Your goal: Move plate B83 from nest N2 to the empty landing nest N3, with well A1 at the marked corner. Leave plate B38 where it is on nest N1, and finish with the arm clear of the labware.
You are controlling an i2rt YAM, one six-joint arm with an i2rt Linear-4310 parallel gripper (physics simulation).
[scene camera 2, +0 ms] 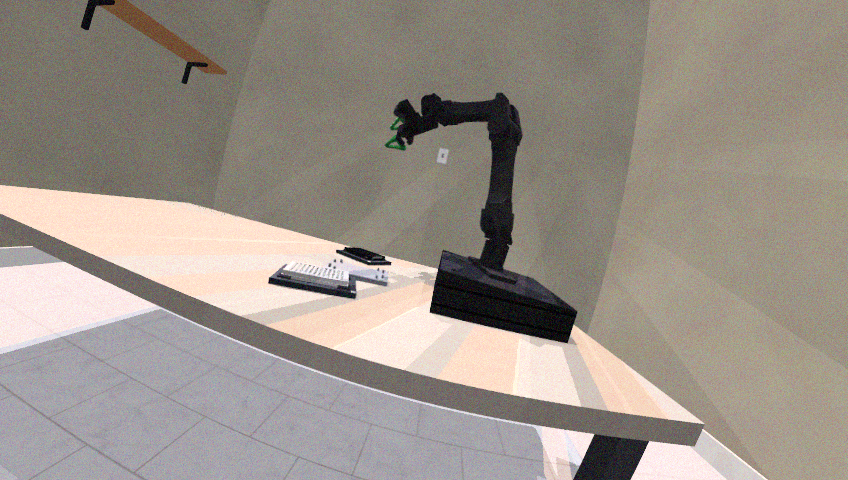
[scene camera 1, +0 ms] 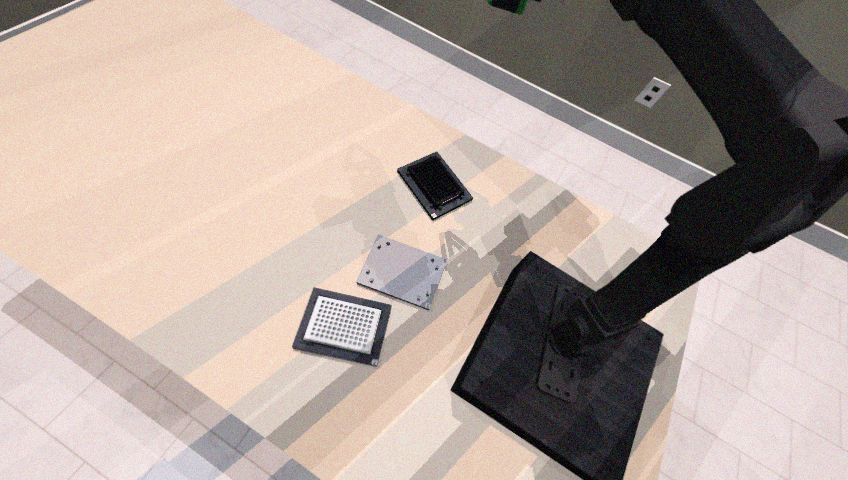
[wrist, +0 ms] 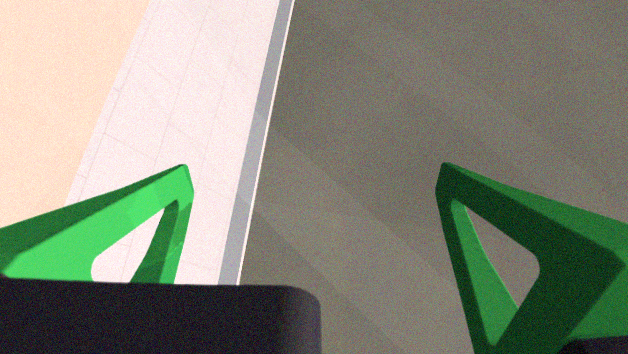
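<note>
A white many-welled plate (scene camera 1: pixel 345 324) (scene camera 2: pixel 315 272) sits flat on a dark nest (scene camera 1: pixel 384 334) (scene camera 2: pixel 321 290). A black plate (scene camera 1: pixel 433 179) (scene camera 2: pixel 361 254) sits on another dark nest (scene camera 1: pixel 418 195) (scene camera 2: pixel 385 261). The silver-grey nest (scene camera 1: pixel 401 267) (scene camera 2: pixel 374 275) between them is empty, with small pegs and a pale mark at its corner nearest the arm base. I cannot read any plate or nest labels, nor tell well A1. My gripper (scene camera 2: pixel 392 134) (wrist: pixel 314 177) is open and empty, high above the table and apart from the labware. In scene camera 1, part of it shows at the top edge.
The arm's black base block (scene camera 1: pixel 505 410) (scene camera 2: pixel 499 309) stands on the wooden table (scene camera 1: pixel 178 148) (scene camera 2: pixel 178 228), beside the nests. A wall shelf (scene camera 2: pixel 160 35) hangs at the upper left in scene camera 2. A wall outlet (scene camera 1: pixel 652 92) (scene camera 2: pixel 442 155) is behind the arm.
</note>
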